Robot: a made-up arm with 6 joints.
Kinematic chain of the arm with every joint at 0, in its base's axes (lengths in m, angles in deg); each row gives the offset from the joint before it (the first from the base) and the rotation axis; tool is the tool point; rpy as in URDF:
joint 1: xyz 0 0 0.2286 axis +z
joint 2: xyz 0 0 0 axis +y
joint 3: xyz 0.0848 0 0.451 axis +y
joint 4: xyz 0.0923 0 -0.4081 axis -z
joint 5: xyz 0 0 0 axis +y
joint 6: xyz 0.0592 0 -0.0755 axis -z
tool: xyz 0 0 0 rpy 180 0 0
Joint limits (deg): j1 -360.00..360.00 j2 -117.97..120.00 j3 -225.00..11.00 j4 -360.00..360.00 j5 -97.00..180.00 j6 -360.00..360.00
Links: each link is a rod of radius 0.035 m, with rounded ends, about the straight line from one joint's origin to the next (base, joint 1, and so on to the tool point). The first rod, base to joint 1, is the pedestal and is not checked.
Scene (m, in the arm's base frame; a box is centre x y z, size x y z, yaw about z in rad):
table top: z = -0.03
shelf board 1: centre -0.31 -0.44 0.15 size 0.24 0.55 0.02 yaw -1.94
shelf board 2: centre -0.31 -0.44 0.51 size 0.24 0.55 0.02 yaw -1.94
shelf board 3: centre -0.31 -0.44 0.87 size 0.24 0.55 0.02 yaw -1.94
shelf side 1: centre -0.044 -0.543 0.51 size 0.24 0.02 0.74 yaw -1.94
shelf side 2: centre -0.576 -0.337 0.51 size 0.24 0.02 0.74 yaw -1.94
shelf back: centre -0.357 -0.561 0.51 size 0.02 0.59 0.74 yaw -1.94
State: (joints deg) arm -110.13 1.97 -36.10 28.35 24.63 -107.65
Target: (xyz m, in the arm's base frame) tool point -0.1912 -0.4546 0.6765
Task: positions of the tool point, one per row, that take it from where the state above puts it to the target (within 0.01 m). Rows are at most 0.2 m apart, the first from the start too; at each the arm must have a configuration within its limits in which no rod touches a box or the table.
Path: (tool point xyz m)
1: -0.1364 -0.3467 0.3357
2: -0.0997 -0.2518 0.3242
3: -0.1162 -0.2773 0.4932
4: -0.0997 -0.2181 0.6766
5: -0.1291 -0.2926 0.6925
6: -0.1601 -0.3724 0.6928
7: -0.1912 -0.4546 0.6765

